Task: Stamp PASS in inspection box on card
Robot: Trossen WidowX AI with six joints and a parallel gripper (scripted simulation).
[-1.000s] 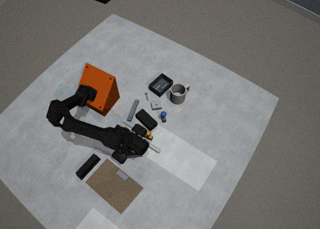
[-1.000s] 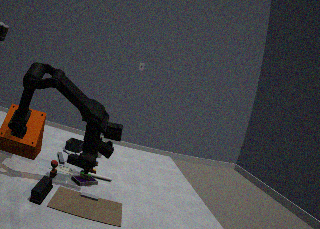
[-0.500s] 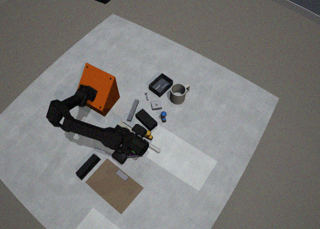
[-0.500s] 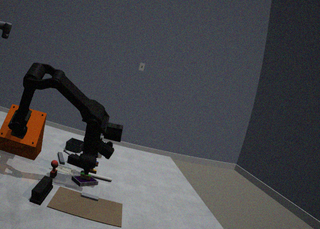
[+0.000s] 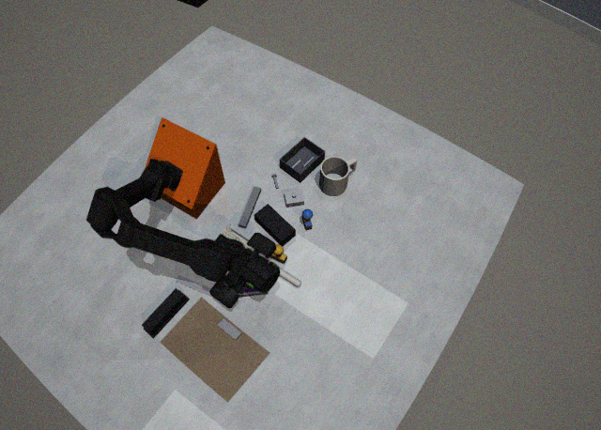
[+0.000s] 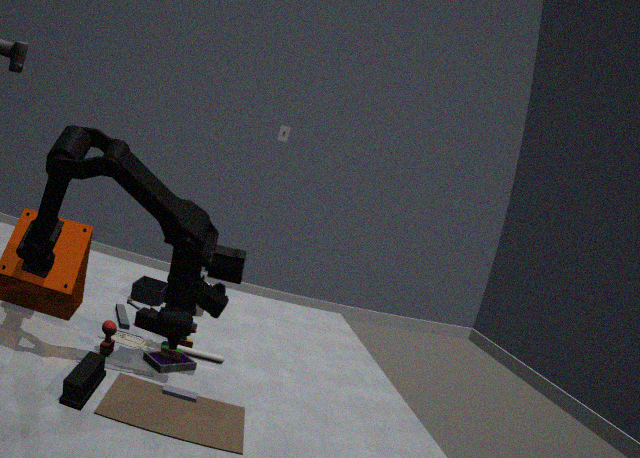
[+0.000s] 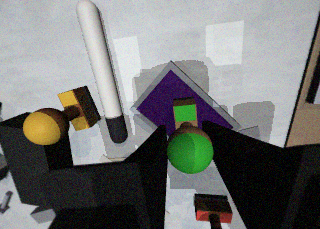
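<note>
Right now the green-knobbed stamp is 10 mm below my gripper tip. Round my gripper tip: yellow stamp (100 mm to the left, 20 mm below, 20 mm ahead); marker (70 mm to the left, 30 mm below, 20 mm ahead); purple ink pad (40 mm below).
</note>
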